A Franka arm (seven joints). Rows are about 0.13 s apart.
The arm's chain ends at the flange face. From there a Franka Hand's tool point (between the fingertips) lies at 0.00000 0.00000 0.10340 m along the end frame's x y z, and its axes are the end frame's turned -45 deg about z.
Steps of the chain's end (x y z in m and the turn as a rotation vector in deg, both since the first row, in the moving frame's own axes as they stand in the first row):
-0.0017, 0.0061, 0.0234, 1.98, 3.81, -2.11
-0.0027, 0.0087, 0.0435, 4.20, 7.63, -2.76
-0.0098, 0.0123, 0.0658, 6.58, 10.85, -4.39
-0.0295, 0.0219, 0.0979, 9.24, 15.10, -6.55
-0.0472, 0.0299, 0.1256, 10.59, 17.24, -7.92
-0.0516, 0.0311, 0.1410, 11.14, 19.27, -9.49
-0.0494, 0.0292, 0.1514, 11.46, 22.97, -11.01
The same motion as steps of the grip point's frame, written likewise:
0.0019, 0.0053, 0.0231, -1.29, 4.09, -2.11
0.0071, 0.0082, 0.0423, -2.43, 8.37, -2.76
0.0066, 0.0063, 0.0633, -3.02, 12.32, -4.39
-0.0054, 0.0002, 0.0930, -4.14, 17.21, -6.55
-0.0193, -0.0064, 0.1192, -4.70, 19.68, -7.92
-0.0200, -0.0076, 0.1333, -5.75, 21.50, -9.49
-0.0120, -0.0043, 0.1412, -8.14, 24.35, -11.01

